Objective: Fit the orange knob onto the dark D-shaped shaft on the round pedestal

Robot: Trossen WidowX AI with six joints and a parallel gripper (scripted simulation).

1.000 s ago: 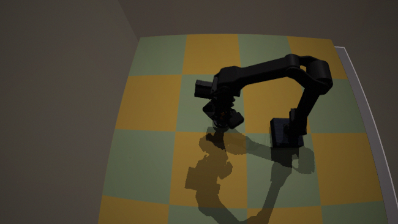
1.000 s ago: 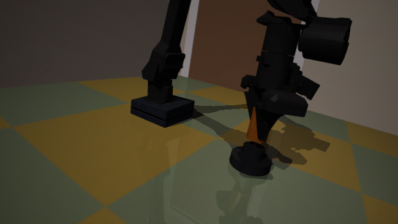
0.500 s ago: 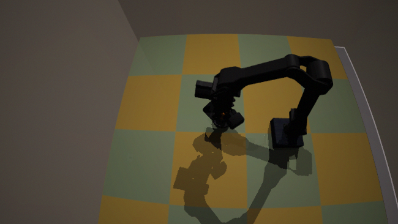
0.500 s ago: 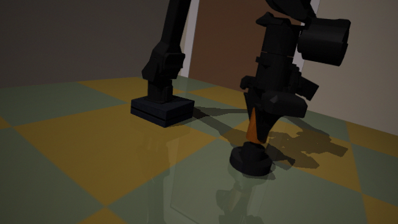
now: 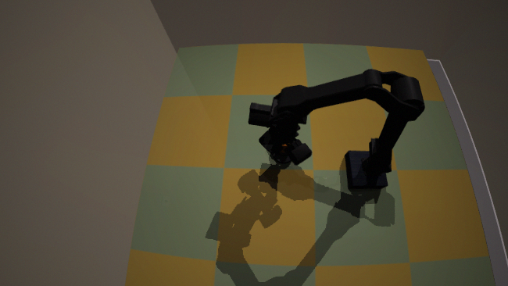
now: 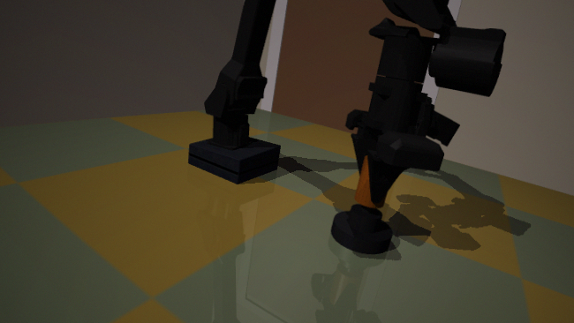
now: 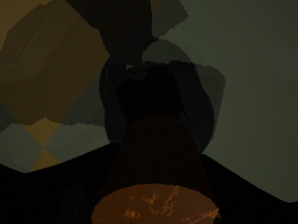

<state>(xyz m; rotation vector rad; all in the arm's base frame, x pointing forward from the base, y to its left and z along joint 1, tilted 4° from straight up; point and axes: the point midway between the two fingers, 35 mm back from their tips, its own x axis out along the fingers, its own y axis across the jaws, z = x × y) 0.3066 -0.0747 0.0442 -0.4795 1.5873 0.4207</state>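
Right now my gripper tip is 4 cm above the dark round pedestal. Round my gripper tip: orange knob: 2 cm above.
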